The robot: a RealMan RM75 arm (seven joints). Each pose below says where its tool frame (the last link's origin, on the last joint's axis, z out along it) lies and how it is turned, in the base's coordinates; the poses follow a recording.
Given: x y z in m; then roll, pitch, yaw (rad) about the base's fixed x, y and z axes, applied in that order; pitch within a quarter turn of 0, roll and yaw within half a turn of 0.
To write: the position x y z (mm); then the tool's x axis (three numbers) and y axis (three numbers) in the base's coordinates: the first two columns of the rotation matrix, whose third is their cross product. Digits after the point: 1 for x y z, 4 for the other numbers.
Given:
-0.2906, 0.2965, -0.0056, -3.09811, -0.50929, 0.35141
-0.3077, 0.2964, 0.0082, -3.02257, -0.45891, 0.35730
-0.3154, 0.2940, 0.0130, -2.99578, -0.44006, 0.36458
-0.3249, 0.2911, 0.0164, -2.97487, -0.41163, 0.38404
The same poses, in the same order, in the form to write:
-290.6, 296.5, -5.6, 0.8197, 0.3005, 0.4876, 0.3638, -0.9307, -0.0380
-307.7, 296.4, 8.2, 0.8399, 0.3136, 0.4430, 0.3965, -0.9118, -0.1065
-315.4, 294.0, 13.0, 0.8453, 0.3226, 0.4260, 0.4106, -0.9023, -0.1315
-324.9, 291.1, 16.4, 0.8497, 0.3434, 0.4001, 0.4310, -0.8894, -0.1521

